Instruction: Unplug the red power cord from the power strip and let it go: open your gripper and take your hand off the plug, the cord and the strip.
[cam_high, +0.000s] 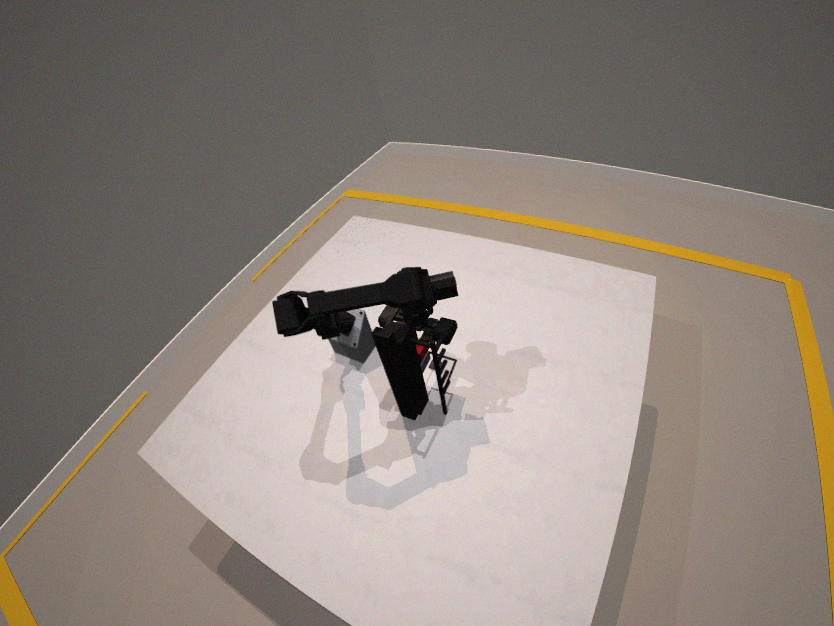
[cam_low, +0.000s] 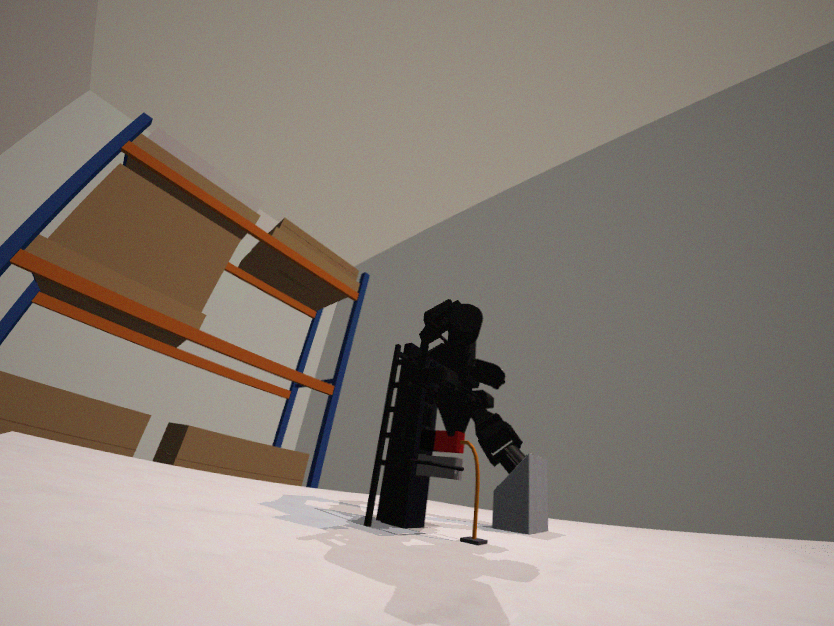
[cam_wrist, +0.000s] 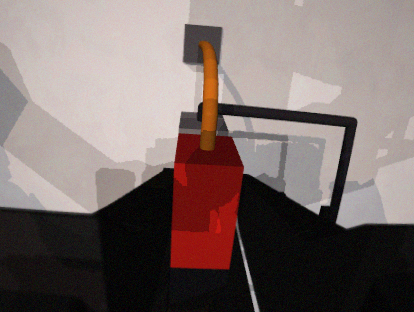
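The red plug lies 30 mm to the right of my gripper tip and 10 mm ahead of it. Also, from my gripper tip: anchor cleat: 150 mm below, 50 mm to the left, 10 mm behind.
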